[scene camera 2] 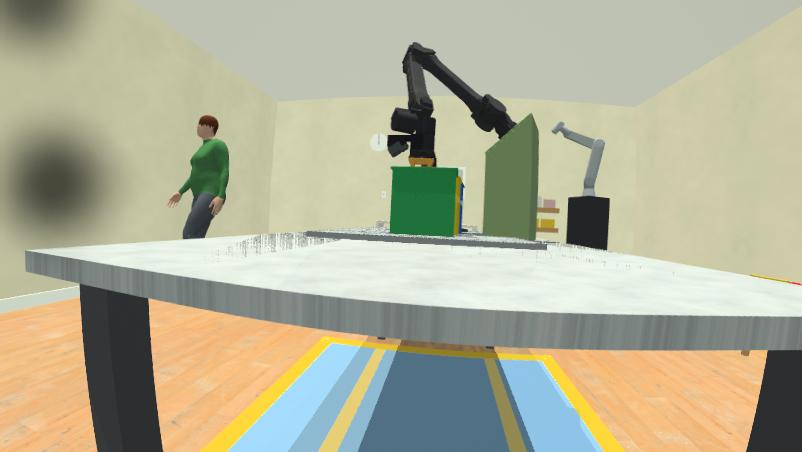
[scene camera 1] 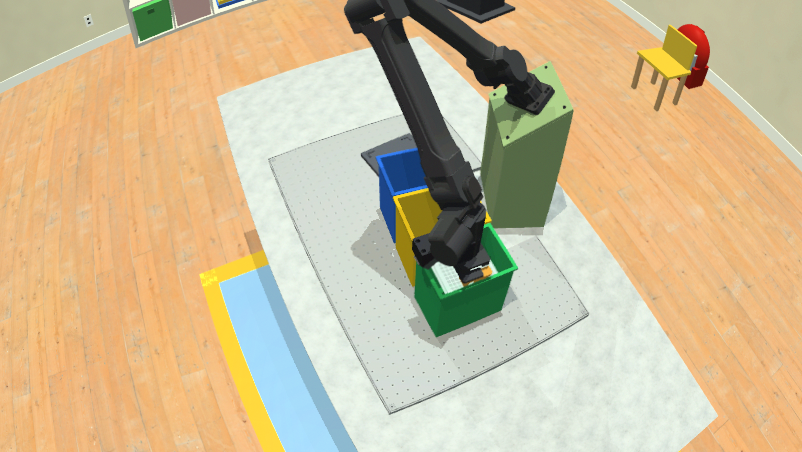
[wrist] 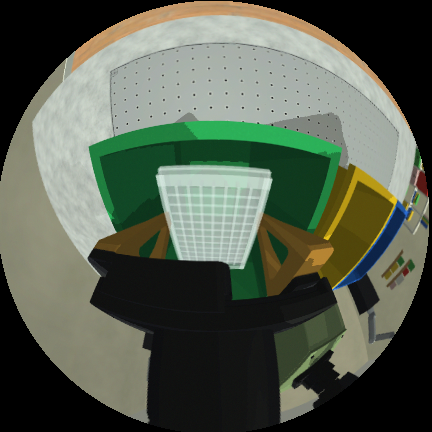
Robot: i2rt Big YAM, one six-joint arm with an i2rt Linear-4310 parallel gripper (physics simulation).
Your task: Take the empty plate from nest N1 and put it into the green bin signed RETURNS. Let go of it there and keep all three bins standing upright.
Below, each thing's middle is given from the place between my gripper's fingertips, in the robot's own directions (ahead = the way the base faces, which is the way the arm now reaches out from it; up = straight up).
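From my hand: plate (wrist: 213, 211) 1 cm behind, 1 cm to the left; green bin (scene camera 1: 444, 313) 1 cm behind, 4 cm below; yellow bin (scene camera 1: 416, 212) 12 cm to the right, 7 cm behind, 4 cm below; blue bin (scene camera 1: 401, 172) 24 cm to the right, 13 cm behind, 4 cm below. Blue bin farthest from my hand of the things named here, going by their middles.
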